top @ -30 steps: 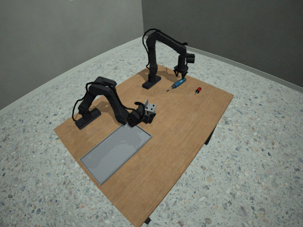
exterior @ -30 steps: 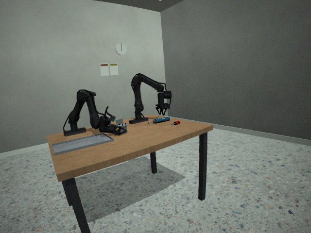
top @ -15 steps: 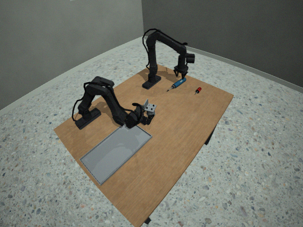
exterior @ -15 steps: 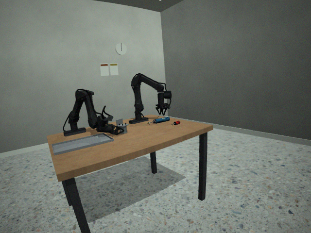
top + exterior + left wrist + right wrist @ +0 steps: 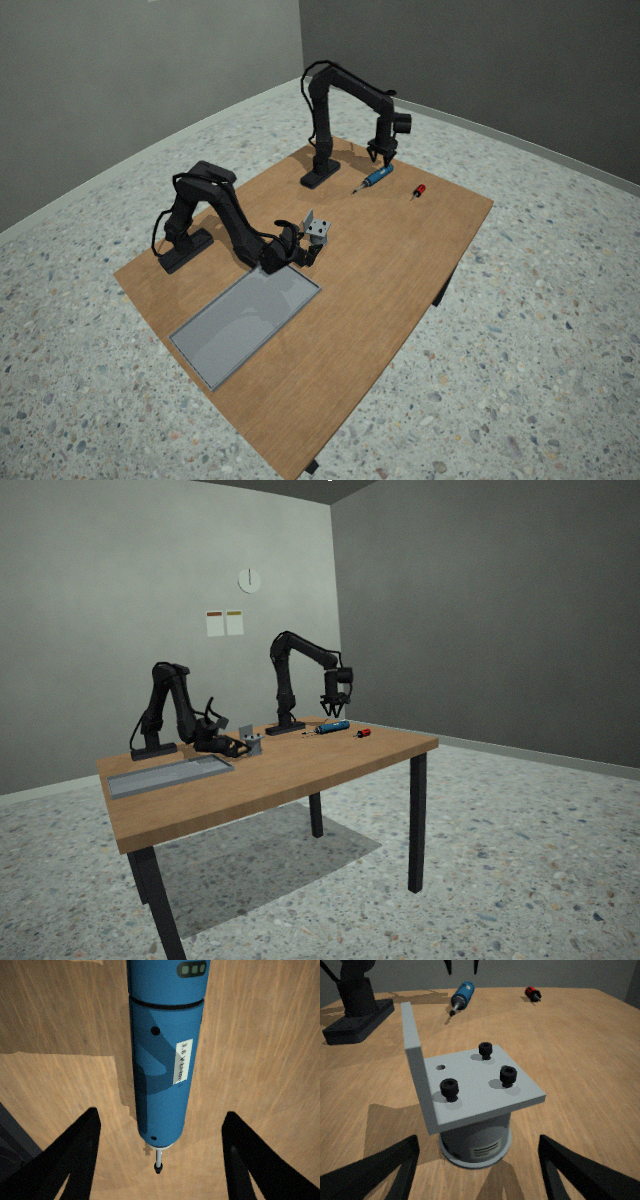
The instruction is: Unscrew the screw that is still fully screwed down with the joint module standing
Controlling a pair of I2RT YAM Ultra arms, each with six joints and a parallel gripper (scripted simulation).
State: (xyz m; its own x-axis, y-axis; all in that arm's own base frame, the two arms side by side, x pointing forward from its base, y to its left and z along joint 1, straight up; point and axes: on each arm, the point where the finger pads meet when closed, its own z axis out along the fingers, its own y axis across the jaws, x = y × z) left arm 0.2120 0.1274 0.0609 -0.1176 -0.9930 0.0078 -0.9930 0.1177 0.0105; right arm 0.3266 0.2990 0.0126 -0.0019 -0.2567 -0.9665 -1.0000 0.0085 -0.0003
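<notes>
Right now my right hand is 4 cm to the right of the joint module, 1 cm past it and 1 cm above it. Also, from my right hand: grey L-shaped bracket: 4 cm to the left, 4 cm above, 1 cm behind; then flat grey tray: 31 cm to the right, 6 cm ahead, 3 cm below; then screw: 30 cm to the left, 9 cm behind, 1 cm below.
</notes>
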